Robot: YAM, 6 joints.
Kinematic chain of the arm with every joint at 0, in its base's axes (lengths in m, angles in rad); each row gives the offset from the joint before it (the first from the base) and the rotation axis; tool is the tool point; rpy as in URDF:
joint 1: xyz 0 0 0.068 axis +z
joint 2: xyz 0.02 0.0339 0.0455 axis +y
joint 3: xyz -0.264 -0.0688 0 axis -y
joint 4: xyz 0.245 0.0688 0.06 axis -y
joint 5: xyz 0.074 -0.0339 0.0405 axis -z
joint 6: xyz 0.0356 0 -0.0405 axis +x
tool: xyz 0 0 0 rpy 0 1.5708 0
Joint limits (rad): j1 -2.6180..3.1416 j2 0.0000..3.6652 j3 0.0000..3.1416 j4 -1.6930..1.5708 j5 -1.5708..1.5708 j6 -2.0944..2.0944
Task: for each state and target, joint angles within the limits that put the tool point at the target. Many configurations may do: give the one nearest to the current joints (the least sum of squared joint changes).
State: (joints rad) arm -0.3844 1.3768 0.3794 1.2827 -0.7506 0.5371
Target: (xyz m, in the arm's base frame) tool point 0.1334 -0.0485 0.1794
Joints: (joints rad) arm -0.5927 0.9023 0.0000 1.0681 -1.2983 0.5371
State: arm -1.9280 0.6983 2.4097 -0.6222 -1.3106 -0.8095
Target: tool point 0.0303 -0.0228 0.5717
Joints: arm -1.8140 0.8905 1.8938 -0.8282 -1.3719 -0.8095
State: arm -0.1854 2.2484 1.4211 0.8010 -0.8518 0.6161
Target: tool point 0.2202 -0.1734 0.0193
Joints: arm -0.7662 2.1142 0.5566 0.6483 -0.8934 0.6161
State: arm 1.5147 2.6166 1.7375 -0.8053 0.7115 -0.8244
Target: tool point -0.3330 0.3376 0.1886
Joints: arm 2.3964 2.2563 1.8794 -0.8252 0.6780 -0.8244
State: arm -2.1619 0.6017 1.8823 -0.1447 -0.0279 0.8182
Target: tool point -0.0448 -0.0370 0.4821
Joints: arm -2.3836 0.5701 1.2436 -0.4297 0.1106 0.8182
